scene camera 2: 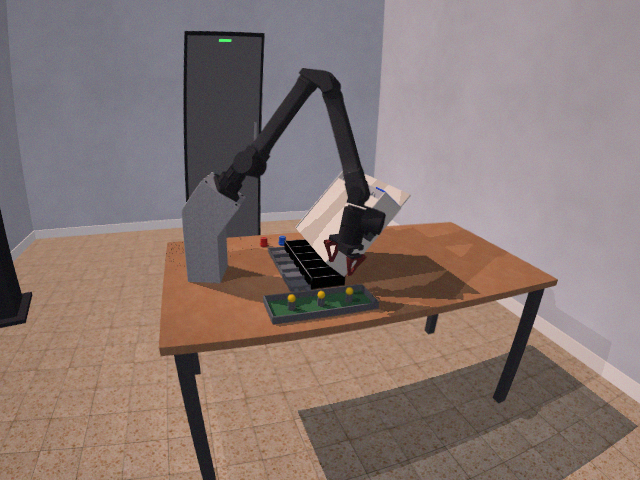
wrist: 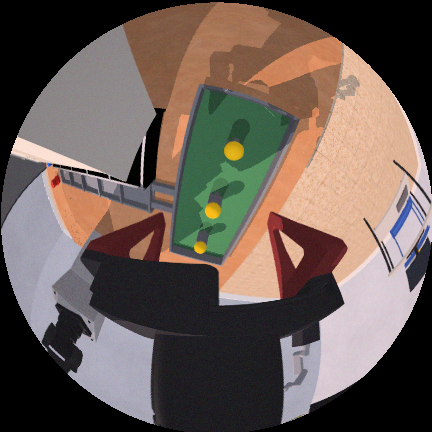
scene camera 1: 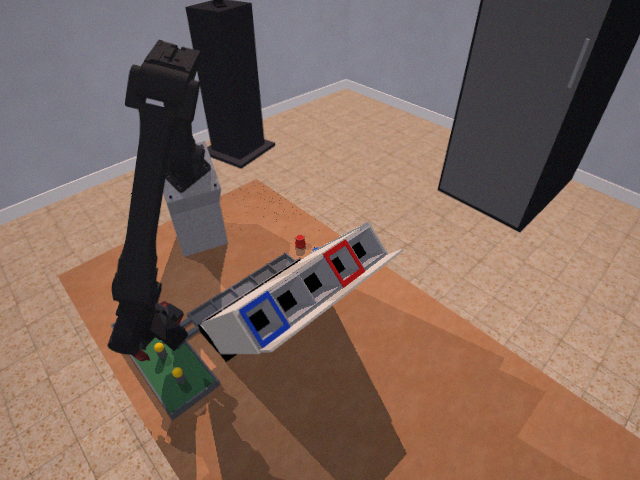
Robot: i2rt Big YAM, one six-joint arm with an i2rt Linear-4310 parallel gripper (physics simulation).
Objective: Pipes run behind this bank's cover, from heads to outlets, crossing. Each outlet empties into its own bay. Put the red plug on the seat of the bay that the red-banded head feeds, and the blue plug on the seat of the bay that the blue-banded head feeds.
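Places are measured from the arm's base along level axes (x back, y right, z up), in metres.
Pixels of known places: gripper, between the fingertips: (scene camera 2: 340,268) (wrist: 215,217) (scene camera 1: 161,343); arm's base, origin of its link: (scene camera 2: 224,189) (wrist: 72,318) (scene camera 1: 186,170).
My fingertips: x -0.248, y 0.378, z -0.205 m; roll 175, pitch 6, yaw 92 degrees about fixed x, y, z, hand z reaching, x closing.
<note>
Ahead of a thing's pixels: the offset from my fingertips to its top centre. "pt": to the spot under its first point. Level surfaces: height alone.
My gripper (scene camera 2: 341,266) (wrist: 215,217) is open and empty, above the green tray's area beside the bank's near end. The red plug {dx -0.003, dy -0.584, dz -0.090 m} (scene camera 1: 300,241) (scene camera 2: 263,241) (wrist: 55,181) and the blue plug {dx -0.088, dy -0.563, dz -0.090 m} (scene camera 1: 315,249) (scene camera 2: 282,240) (wrist: 49,164) stand on the table past the bank's far end; the bank hides most of the blue one in scene camera 1. The bank's pale cover (scene camera 1: 222,330) (scene camera 2: 323,211) leans over the grey bays {pt dx +0.059, dy -0.200, dz -0.124 m} (wrist: 127,192). A red band {pt dx -0.333, dy -0.347, dz +0.193 m} (scene camera 1: 355,255) frames the second head from the far end; a blue band {pt dx -0.278, dy -0.125, dz +0.192 m} (scene camera 1: 277,310) frames the nearest. The pipes are hidden; I cannot make out the seats.
A green tray {dx +0.054, dy -0.038, dz -0.100 m} (scene camera 1: 196,400) (scene camera 2: 320,316) (wrist: 184,165) with a grey rim lies at the bank's near end. It holds three upright pegs with yellow balls {dx +0.060, dy -0.012, dz -0.075 m} (scene camera 2: 321,294) (wrist: 213,210). The arm's grey pedestal (scene camera 1: 199,224) (scene camera 2: 204,248) stands on the table {dz -0.129 m} (scene camera 2: 217,320).
</note>
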